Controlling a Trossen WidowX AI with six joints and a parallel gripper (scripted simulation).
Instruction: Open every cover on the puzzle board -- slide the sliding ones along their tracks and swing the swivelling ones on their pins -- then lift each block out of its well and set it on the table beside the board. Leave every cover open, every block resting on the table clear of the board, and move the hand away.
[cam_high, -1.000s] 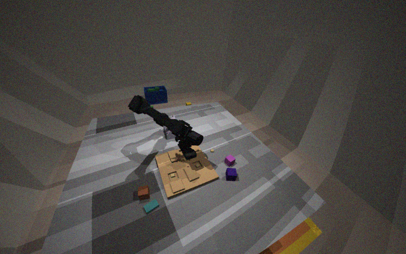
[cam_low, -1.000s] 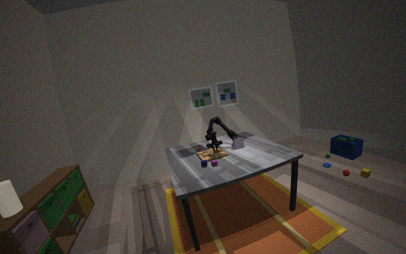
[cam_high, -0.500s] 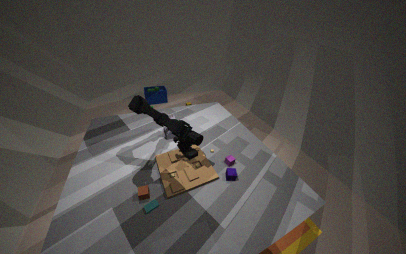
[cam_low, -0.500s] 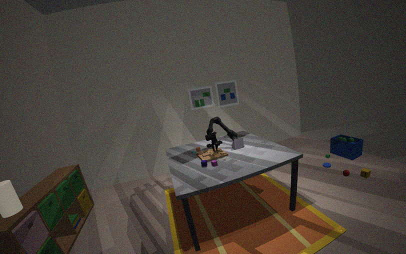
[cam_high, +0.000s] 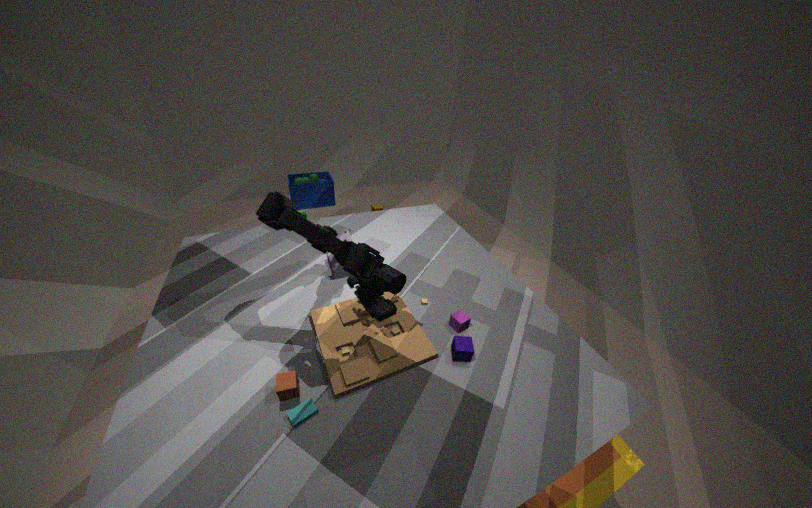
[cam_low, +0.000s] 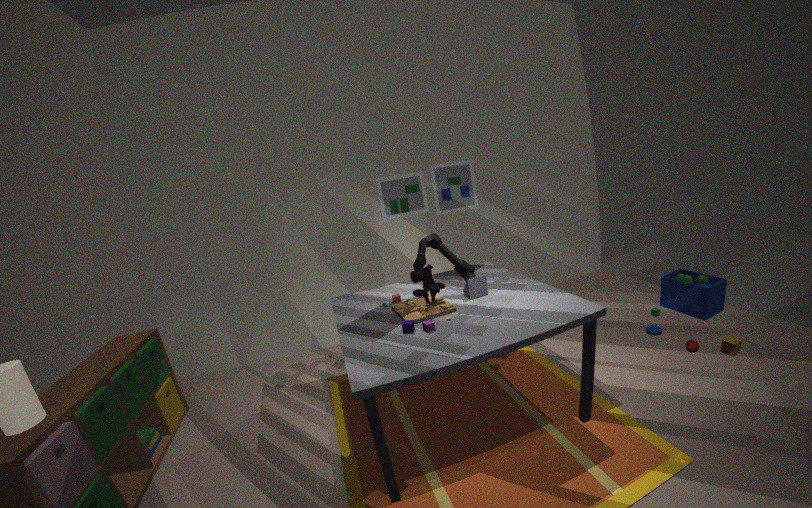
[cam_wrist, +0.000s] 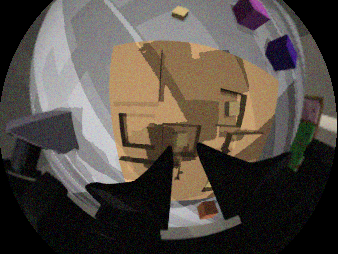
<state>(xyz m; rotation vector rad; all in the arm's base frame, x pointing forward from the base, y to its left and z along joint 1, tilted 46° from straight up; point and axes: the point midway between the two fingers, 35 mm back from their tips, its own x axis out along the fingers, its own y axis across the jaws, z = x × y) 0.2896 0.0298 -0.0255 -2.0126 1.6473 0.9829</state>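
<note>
Now: the tan puzzle board 50 mm ahead of my gripper tip, 10 mm to the right of it and 20 mm below it. Round my gripper tip: magenta block: 90 mm ahead, 270 mm to the left, 20 mm below; then orange block: 160 mm ahead, 250 mm to the right, 20 mm below; then purple block: 190 mm ahead, 220 mm to the left, 10 mm below.
</note>
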